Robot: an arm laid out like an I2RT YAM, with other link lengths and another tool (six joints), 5 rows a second.
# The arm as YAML. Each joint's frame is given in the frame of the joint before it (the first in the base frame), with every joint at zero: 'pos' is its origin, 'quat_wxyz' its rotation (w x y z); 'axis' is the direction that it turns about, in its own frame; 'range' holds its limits. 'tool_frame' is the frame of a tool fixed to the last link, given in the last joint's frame.
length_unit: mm
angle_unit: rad
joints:
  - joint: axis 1
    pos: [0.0, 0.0, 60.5]
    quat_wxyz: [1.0, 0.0, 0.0, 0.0]
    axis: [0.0, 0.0, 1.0]
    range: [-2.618, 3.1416]
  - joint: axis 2
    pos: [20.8, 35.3, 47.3]
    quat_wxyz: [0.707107, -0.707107, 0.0, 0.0]
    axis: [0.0, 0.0, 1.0]
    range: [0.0, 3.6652]
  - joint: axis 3
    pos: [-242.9, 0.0, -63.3]
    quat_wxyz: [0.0, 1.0, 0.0, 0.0]
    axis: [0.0, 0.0, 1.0]
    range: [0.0, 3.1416]
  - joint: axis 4
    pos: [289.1, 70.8, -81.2]
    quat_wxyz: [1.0, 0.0, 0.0, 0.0]
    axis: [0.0, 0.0, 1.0]
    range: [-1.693, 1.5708]
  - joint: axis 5
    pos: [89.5, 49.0, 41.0]
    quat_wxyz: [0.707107, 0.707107, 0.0, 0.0]
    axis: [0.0, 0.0, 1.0]
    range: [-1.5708, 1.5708]
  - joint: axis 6
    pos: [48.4, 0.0, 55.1]
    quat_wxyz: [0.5, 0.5, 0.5, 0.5]
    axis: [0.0, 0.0, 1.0]
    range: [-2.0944, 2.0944]
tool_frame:
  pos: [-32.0, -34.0, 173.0]
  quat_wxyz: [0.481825, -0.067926, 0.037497, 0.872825]
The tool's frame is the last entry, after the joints.
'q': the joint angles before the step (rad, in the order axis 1, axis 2, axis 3, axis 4, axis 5, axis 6). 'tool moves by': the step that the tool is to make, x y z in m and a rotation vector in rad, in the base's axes. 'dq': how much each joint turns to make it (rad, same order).
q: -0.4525 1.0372 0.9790 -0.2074 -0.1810 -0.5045
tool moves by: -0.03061 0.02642 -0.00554 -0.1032 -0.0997 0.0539
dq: 0.0031 -0.2193 -0.2455 0.1490 -0.0398 -0.0599
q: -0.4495 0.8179 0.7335 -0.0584 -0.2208 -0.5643
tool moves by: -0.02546 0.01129 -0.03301 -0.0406 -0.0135 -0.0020
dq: 0.0001 -0.1841 -0.2009 0.0399 0.0061 -0.0309
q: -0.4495 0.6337 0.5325 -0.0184 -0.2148 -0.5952
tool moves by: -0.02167 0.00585 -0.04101 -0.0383 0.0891 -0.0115
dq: 0.0000 -0.1366 -0.0906 -0.1241 0.0230 -0.0719
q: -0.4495 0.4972 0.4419 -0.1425 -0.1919 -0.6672
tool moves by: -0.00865 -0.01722 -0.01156 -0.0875 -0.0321 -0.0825
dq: 0.0001 -0.1014 -0.1136 0.0718 0.0922 -0.0507
